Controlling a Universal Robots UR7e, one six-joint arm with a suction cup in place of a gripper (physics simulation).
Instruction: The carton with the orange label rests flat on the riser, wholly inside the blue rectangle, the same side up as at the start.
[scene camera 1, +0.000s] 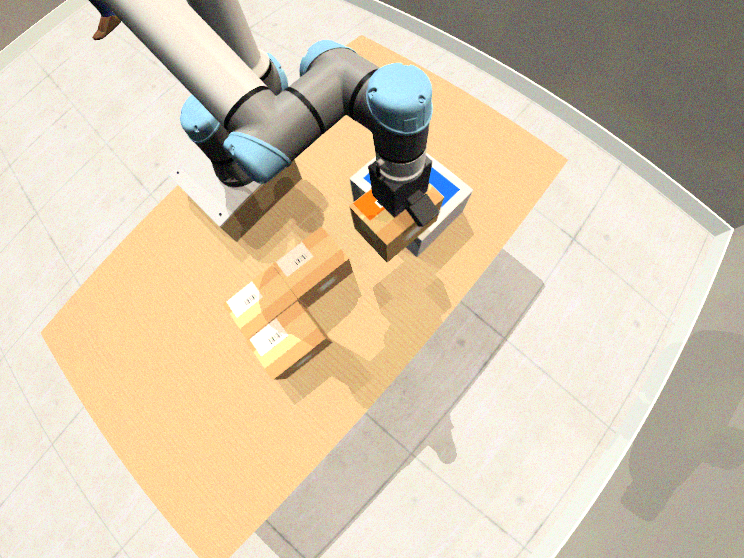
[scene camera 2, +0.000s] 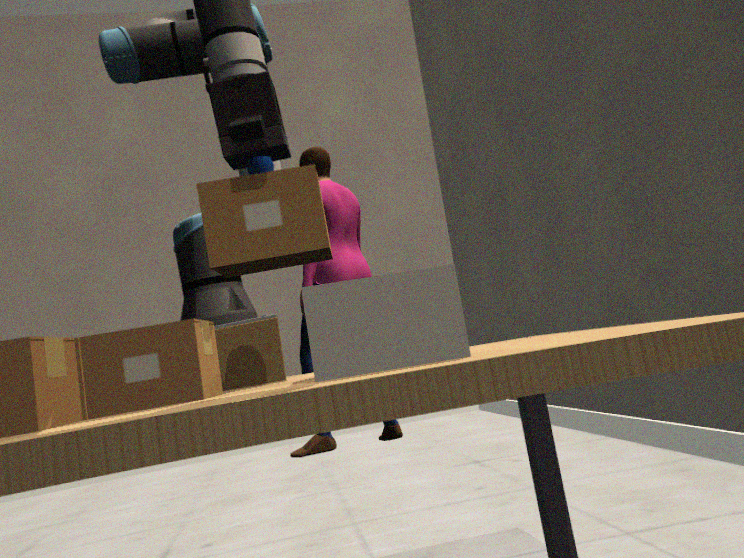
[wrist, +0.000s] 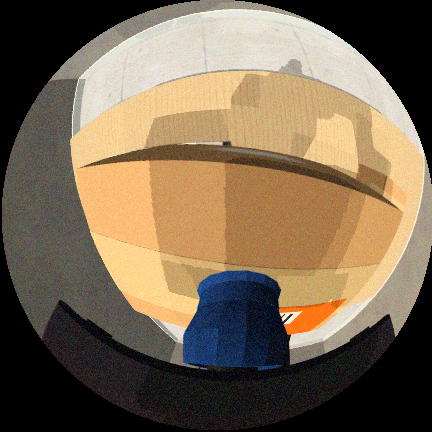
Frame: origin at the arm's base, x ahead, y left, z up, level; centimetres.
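Seen in the pictures: hand, its tool point: (scene camera 2: 266, 191) (wrist: 236, 275); arm's base, origin of its link: (scene camera 2: 220, 329).
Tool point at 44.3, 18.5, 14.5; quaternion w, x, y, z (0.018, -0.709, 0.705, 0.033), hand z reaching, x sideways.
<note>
Offsets run from my tool point to a thing's middle, as dx, dy, dz. "spot": to the spot under its first point. Level surfaces: height alone.
The carton with the orange label @(-0.4, -0.4, -4.3) (scene camera 1: 387, 229) (scene camera 2: 297, 225) (wrist: 190, 210) hangs from my suction cup (scene camera 2: 260, 163) (wrist: 235, 320), top up and about level, with the orange label on top. In the second scene view its underside is above the riser's top, with air between them. The grey-white riser @(-8.2, +11.9, -20.2) (scene camera 1: 444, 225) (scene camera 2: 390, 324) stands on the table. In the first scene view the carton covers the near left part of the riser and of its blue rectangle @(-8.2, +11.9, -14.2) (scene camera 1: 444, 183). The cup is hidden behind the wrist in that view. The riser's top is hidden by the carton in the wrist view.
Three cartons with white labels stand close together on the table @(dz -26.2) (scene camera 1: 150, 360): one nearest the arm base (scene camera 1: 327, 249), one at the front @(spot: +7.1, -32.0, -15.2) (scene camera 1: 309, 342) and one beside them @(-8.2, -35.8, -20.7) (scene camera 1: 270, 291). The arm's base stand (scene camera 1: 204, 192) (scene camera 2: 264, 342) is behind. A person in pink (scene camera 2: 342, 228) stands beyond the table.
</note>
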